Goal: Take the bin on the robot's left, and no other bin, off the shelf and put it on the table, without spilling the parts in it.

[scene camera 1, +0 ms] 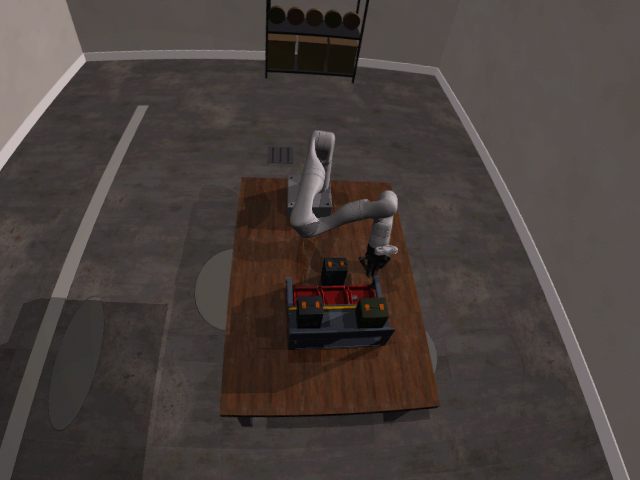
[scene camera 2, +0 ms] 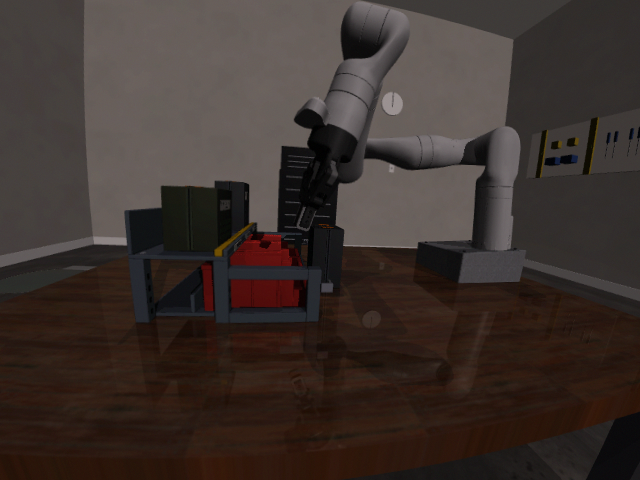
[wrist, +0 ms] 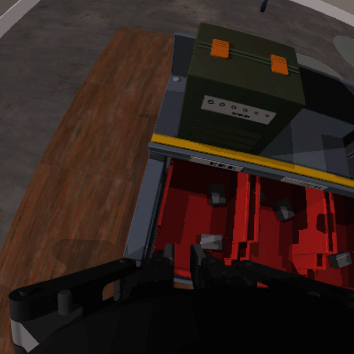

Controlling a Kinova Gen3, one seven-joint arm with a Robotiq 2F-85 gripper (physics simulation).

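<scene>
The left bin is red and sits on the low level of the grey-blue shelf. Two grey blocks show in it, one part toward the back and another part near the front. My gripper is shut to a narrow gap, with nothing seen between the fingertips. It hangs over the left bin's front edge; in scene camera 2 the tips are above the bin and apart from it. The middle bin stands right beside it.
A green case stands on the upper level behind the left bin, and a dark case at its other end. Another dark case stands on the table in front of the middle bin. A yellow-edged rail runs above the bins' rear.
</scene>
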